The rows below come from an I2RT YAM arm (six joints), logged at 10 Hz.
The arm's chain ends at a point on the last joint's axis. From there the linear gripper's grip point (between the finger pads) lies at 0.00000 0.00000 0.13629 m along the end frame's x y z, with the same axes.
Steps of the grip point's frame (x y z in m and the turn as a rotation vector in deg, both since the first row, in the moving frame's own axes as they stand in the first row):
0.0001 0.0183 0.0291 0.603 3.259 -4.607
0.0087 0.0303 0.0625 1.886 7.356 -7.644
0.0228 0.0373 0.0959 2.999 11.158 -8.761
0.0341 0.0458 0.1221 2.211 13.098 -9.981
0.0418 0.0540 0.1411 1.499 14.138 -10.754
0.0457 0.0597 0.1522 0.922 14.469 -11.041
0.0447 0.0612 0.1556 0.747 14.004 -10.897
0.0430 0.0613 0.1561 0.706 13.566 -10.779
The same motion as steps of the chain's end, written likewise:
-0.0076 0.0200 0.0293 0.603 3.259 -4.607
-0.0084 0.0359 0.0637 1.886 7.356 -7.644
-0.0029 0.0464 0.0987 2.999 11.158 -8.761
0.0038 0.0537 0.1257 2.211 13.098 -9.981
0.0090 0.0606 0.1453 1.499 14.138 -10.754
0.0121 0.0651 0.1565 0.922 14.469 -11.041
0.0121 0.0661 0.1596 0.747 14.004 -10.897
0.0114 0.0660 0.1599 0.706 13.566 -10.779

